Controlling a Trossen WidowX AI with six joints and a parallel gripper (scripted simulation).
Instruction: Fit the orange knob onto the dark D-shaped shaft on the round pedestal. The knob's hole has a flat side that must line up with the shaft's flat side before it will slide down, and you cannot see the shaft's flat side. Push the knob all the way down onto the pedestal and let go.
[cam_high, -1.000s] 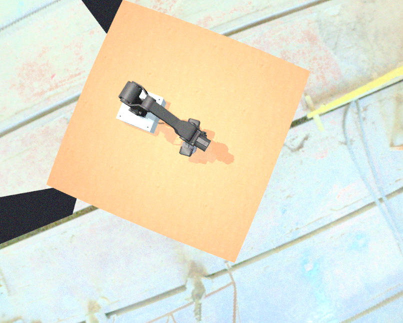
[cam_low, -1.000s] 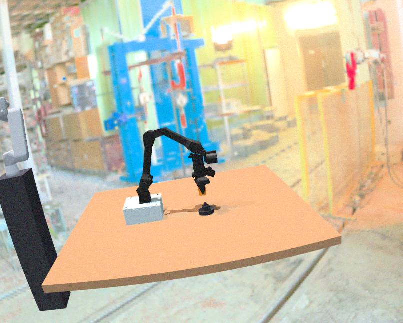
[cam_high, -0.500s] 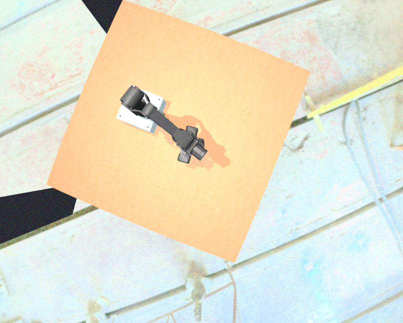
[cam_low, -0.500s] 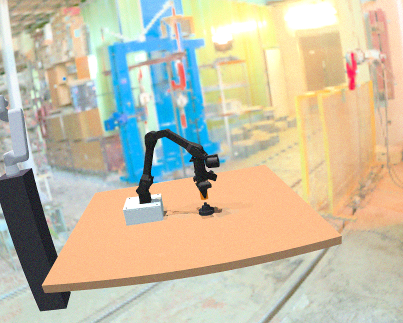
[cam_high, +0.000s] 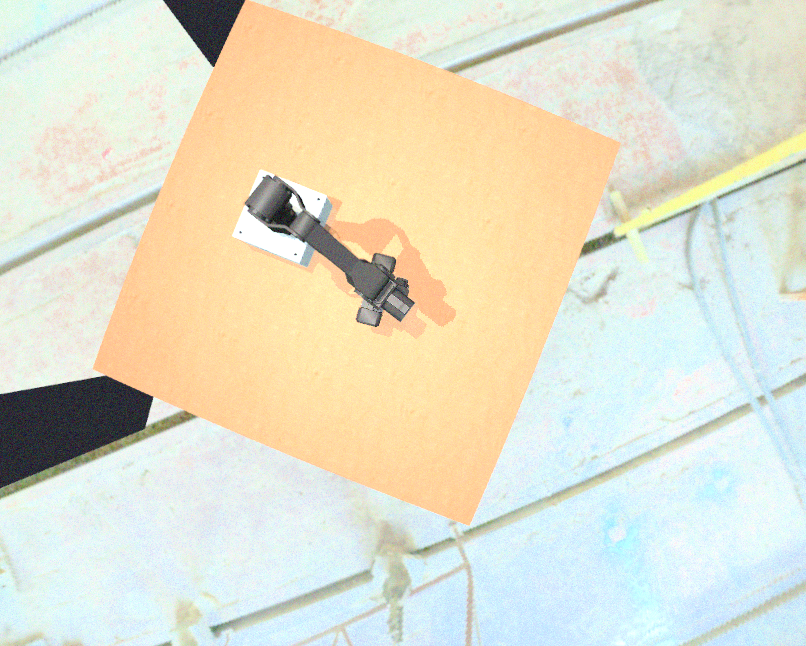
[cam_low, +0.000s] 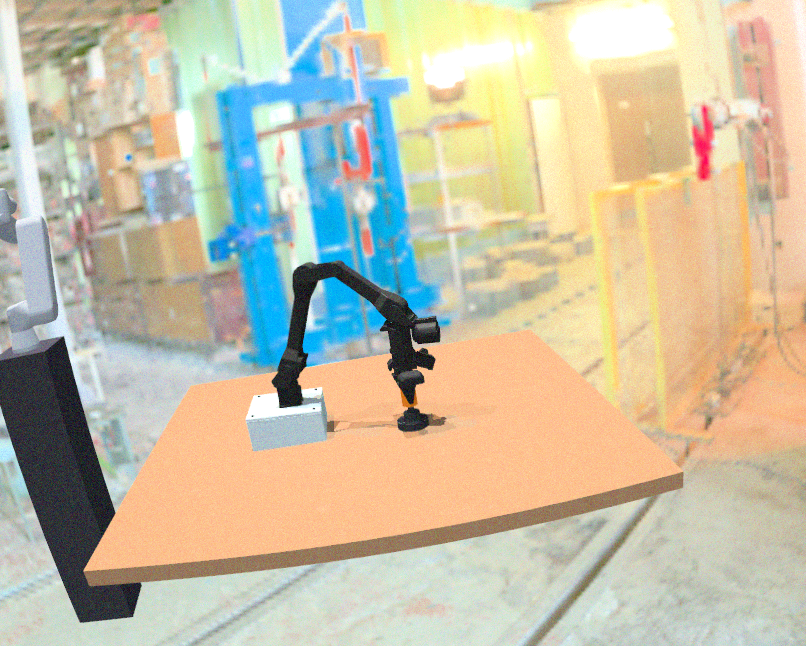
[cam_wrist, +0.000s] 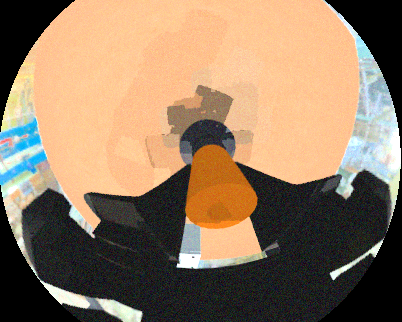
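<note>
Now: gripper tip 20 mm below the orange knob. From my gripper tip the other things lie so: dark round pedestal (40 mm below).
</note>
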